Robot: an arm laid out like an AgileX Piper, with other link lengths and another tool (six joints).
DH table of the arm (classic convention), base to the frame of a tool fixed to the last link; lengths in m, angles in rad. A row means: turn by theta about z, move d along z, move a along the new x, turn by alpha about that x. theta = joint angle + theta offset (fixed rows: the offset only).
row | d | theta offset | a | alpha
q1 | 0.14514 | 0 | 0 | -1.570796
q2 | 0 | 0.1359 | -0.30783 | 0
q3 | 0 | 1.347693 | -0.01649 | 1.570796
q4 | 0.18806 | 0 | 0 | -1.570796
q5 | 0 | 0 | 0 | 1.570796
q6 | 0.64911 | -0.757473 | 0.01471 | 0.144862
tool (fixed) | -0.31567 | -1.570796 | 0 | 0
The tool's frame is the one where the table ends.
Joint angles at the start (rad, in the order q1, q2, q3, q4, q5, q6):
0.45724, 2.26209, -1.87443, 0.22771, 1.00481, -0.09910
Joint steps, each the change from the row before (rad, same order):
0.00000, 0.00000, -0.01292, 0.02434, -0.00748, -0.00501
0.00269, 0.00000, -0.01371, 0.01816, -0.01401, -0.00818
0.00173, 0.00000, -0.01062, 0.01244, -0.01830, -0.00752
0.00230, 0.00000, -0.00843, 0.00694, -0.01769, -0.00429
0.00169, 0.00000, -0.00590, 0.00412, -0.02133, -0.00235
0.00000, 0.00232, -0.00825, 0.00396, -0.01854, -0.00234
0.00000, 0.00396, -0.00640, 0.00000, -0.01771, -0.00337
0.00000, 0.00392, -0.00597, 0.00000, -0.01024, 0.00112
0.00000, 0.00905, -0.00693, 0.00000, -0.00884, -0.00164
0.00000, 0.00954, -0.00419, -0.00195, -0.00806, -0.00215
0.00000, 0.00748, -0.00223, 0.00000, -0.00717, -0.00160
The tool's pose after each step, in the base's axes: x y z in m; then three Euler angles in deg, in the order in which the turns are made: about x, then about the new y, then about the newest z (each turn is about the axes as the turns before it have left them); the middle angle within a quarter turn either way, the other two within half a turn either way. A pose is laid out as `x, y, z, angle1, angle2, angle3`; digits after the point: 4 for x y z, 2 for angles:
0.3785, 0.2915, -0.0058, -164.14, 17.47, 19.63
0.3846, 0.3008, -0.0001, -162.55, 18.53, 19.18
0.3919, 0.3082, 0.0048, -161.21, 19.78, 18.72
0.3986, 0.3139, 0.0089, -160.19, 20.97, 18.30
0.4062, 0.3187, 0.0125, -159.30, 22.29, 17.98
0.4138, 0.3227, 0.0156, -158.51, 23.49, 17.76
0.4208, 0.3250, 0.0170, -158.00, 24.56, 17.43
0.4253, 0.3267, 0.0177, -157.70, 25.20, 17.41
0.4290, 0.3280, 0.0158, -157.56, 25.57, 17.32
0.4319, 0.3283, 0.0126, -157.62, 25.78, 17.21
0.4339, 0.3288, 0.0100, -157.62, 25.92, 17.20

